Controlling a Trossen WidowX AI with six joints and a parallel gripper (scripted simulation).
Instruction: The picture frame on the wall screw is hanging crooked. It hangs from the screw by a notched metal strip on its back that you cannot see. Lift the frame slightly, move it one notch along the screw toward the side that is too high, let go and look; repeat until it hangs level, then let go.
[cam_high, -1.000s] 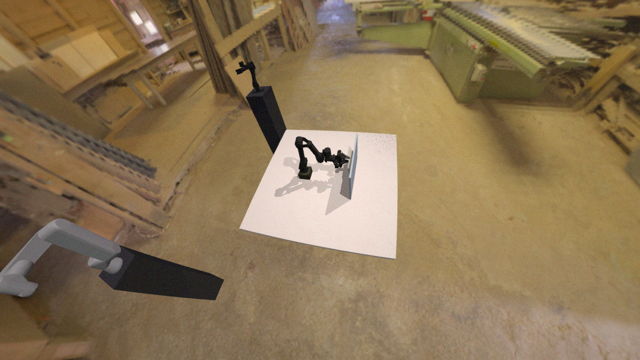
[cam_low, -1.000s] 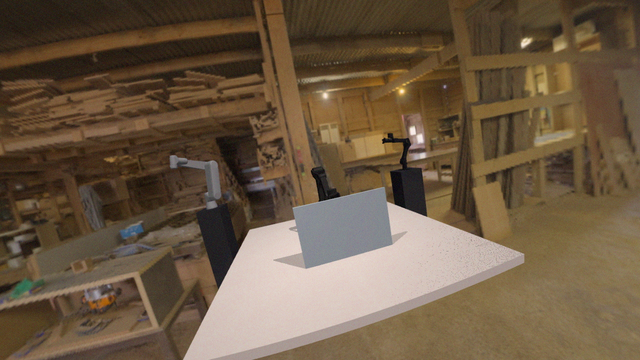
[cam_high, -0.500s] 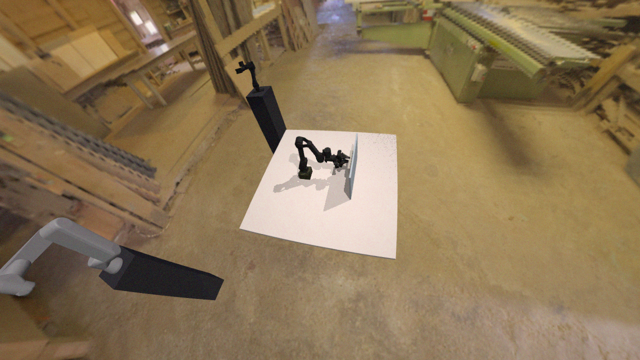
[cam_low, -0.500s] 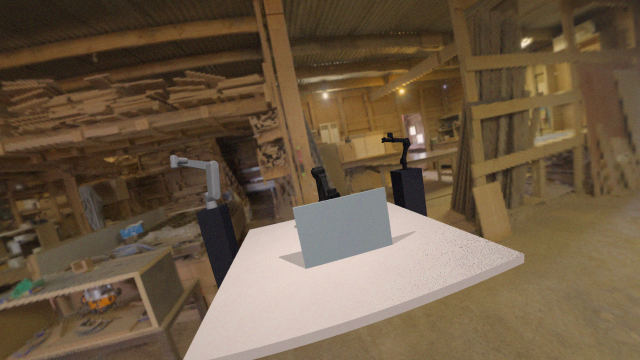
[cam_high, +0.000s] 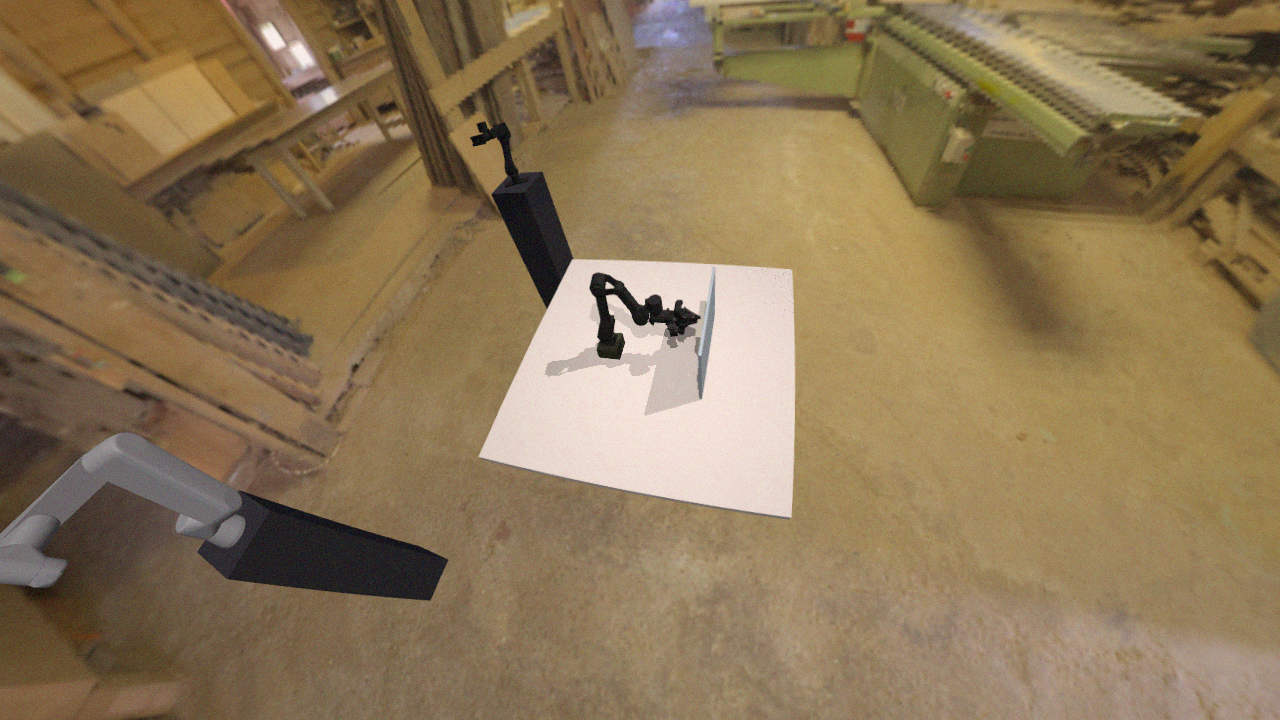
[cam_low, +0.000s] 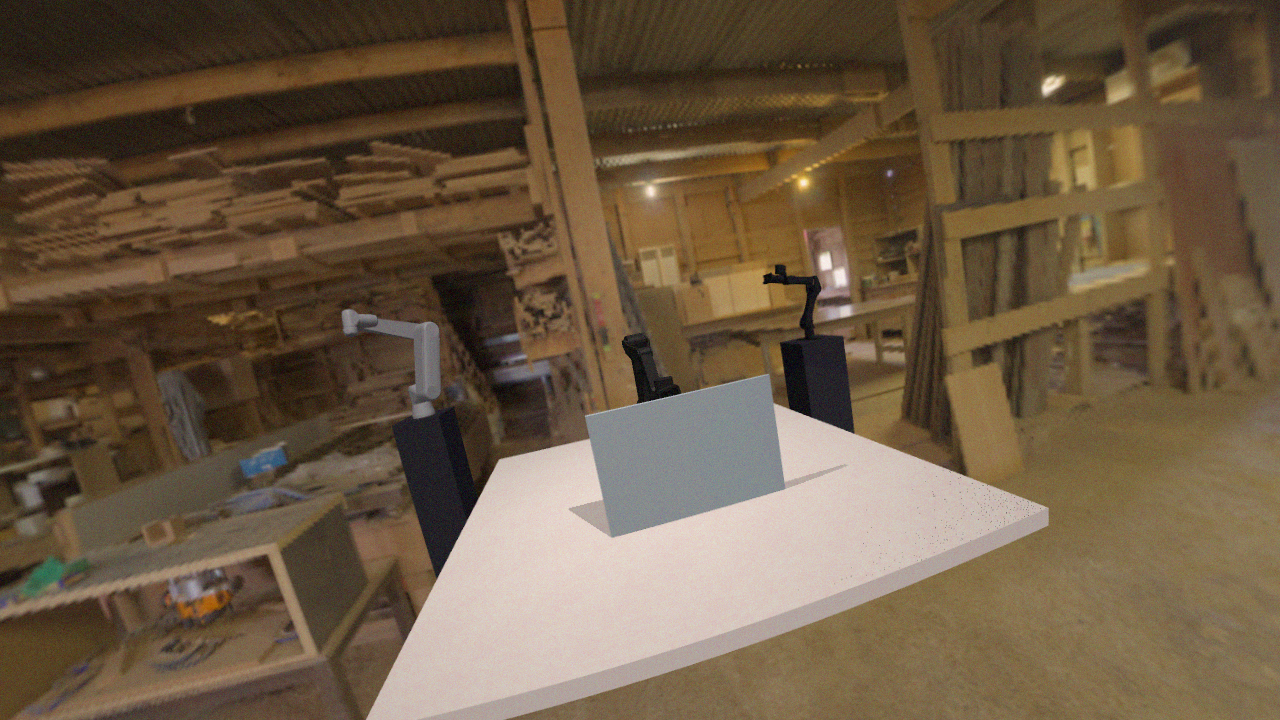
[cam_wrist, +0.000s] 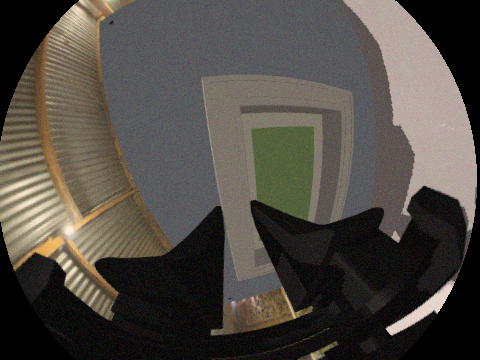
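The picture frame is 10 mm ahead of my gripper tip, 10 mm to the left of it and 50 mm below it. The rest, counted from my gripper tip: wall panel (20 mm ahead, 10 mm to the right, 70 mm below).
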